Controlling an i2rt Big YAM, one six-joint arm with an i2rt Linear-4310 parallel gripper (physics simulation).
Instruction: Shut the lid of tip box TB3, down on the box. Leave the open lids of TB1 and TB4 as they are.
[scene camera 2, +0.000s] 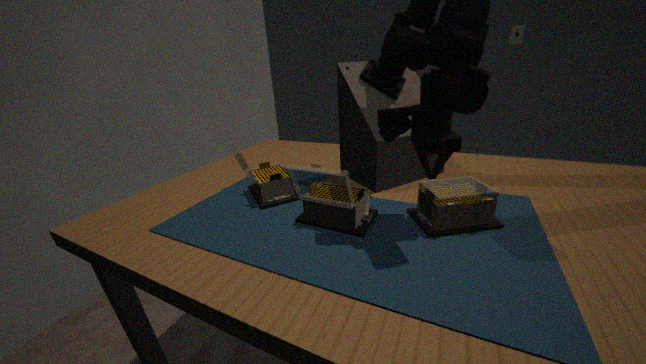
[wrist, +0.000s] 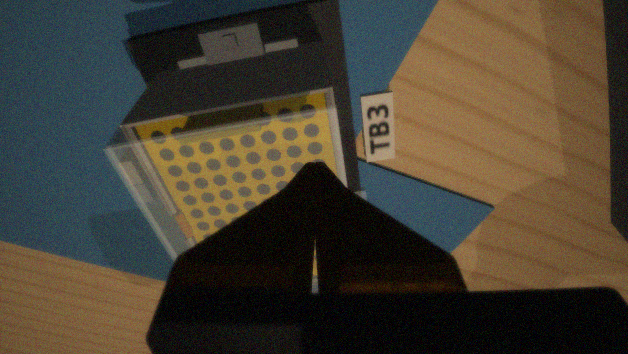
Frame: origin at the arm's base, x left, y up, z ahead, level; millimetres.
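Where they show: gripper, between the fingertips: (scene camera 2: 431, 178) (wrist: 315, 177); arm's base, origin of its link: (scene camera 2: 381, 80).
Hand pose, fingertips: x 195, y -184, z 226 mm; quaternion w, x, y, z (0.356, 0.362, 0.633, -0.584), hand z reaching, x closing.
Observation:
Things, the pixels of their top centre, and the offset from my fingertips. Level surfaces: height alone.
- Tip box TB3, centre of its top: (wrist: 284, 239) (scene camera 2: 453, 183) dx +42, dy -8, dz -9 mm
- middle box, centre of its top: (scene camera 2: 338, 188) dx -176, dy -19, dz +86 mm
- left box, centre of its top: (scene camera 2: 274, 170) dx -391, dy -19, dz +50 mm
- blue mat, height of its surface: dy -85 mm
- wooden table, height of its surface: dy -88 mm
Tip box TB3 (scene camera 2: 465, 215) (wrist: 240, 89) is the right-hand box in the scene view; its label (wrist: 378, 126) reads TB3. Its clear lid (scene camera 2: 457, 181) (wrist: 141, 200) lies over the box, with the yellow tip rack showing through. I cannot tell whether it is fully seated. My gripper (scene camera 2: 433, 176) (wrist: 315, 177) is shut and empty, tips down, just above the lid near its back left in the scene view; contact is unclear. The middle box (scene camera 2: 327, 212) and the left box (scene camera 2: 275, 191) have open, raised clear lids. Their labels are unreadable, so I cannot tell TB1 from TB4.
The boxes stand on a blue mat (scene camera 2: 450, 280) on the wooden table (scene camera 2: 240, 280). A large grey block with a sloped face (scene camera 2: 357, 140) stands behind the middle box, with the arm above and beside it. A wall rises at the left.

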